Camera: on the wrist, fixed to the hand. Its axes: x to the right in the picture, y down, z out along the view.
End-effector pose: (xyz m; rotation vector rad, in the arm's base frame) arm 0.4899 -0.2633 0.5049 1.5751 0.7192 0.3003
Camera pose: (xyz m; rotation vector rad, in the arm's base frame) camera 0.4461 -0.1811 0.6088 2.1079 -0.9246 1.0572
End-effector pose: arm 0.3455 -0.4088 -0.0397 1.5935 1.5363 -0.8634
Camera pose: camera 0.4314 -0.3196 0.0245 2.0454 -0.3090 -0.3254
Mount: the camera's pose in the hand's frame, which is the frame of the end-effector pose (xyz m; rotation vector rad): -0.0070 0.0895 -0.1068 0.2885 -0.3283 1.5820
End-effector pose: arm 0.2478 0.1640 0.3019 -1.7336 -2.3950 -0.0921
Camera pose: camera 0.3466 0.1690 0.4003 -2.9364 -0.4762 0.7120
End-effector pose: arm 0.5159 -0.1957 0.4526 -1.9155 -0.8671 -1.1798
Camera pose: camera 0.5404 -0.3328 0.4611 -1.7618 0.4226 0.2124
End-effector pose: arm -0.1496 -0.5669 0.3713 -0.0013 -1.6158 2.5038
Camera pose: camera -0.1454 -0.5072 0.2453 0.5726 0.6275 -1.6073
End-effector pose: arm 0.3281 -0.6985 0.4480 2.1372 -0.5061 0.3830
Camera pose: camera 0.2693 -0.6567 0.5674 1.5894 -2.4057 0.9617
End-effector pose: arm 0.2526 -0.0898 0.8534 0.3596 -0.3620 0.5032
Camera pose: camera 0.2262 0.0250 0.7787 0.3804 -0.8794 2.0721
